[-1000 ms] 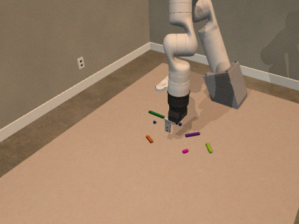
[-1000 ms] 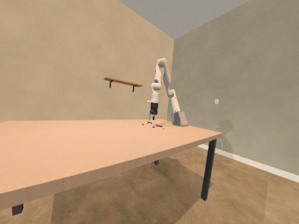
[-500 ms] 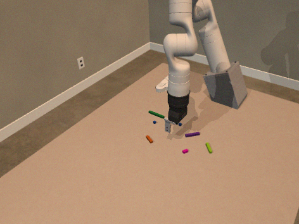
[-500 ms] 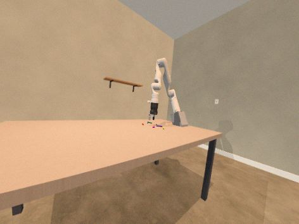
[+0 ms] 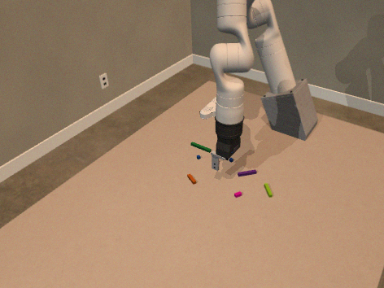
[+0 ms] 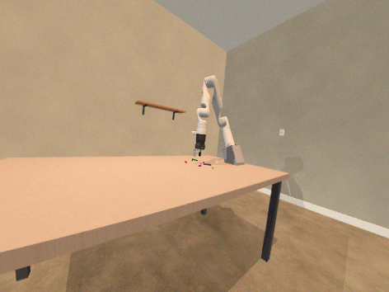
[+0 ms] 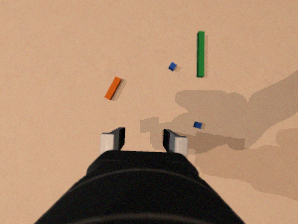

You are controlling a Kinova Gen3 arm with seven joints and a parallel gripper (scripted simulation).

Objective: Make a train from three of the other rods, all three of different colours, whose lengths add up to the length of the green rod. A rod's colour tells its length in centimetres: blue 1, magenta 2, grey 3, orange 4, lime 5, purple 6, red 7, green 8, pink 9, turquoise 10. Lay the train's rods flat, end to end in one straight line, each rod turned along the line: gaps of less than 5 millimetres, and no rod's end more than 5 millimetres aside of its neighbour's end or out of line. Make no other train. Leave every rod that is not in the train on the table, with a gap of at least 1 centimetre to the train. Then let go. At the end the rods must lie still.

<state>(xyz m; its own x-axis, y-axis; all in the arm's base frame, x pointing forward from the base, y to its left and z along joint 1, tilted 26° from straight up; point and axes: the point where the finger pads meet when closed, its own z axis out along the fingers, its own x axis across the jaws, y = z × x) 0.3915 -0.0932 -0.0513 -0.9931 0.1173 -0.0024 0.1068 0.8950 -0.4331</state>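
My hand is 130 mm to the left of the green rod, 110 mm past it and 70 mm above it. From my hand the other things lie so: orange rod 80 mm to the right, 70 mm below, 50 mm ahead; magenta rod 80 mm to the left, 70 mm below, 40 mm ahead; purple rod 70 mm to the left, 70 mm below, 60 mm behind.
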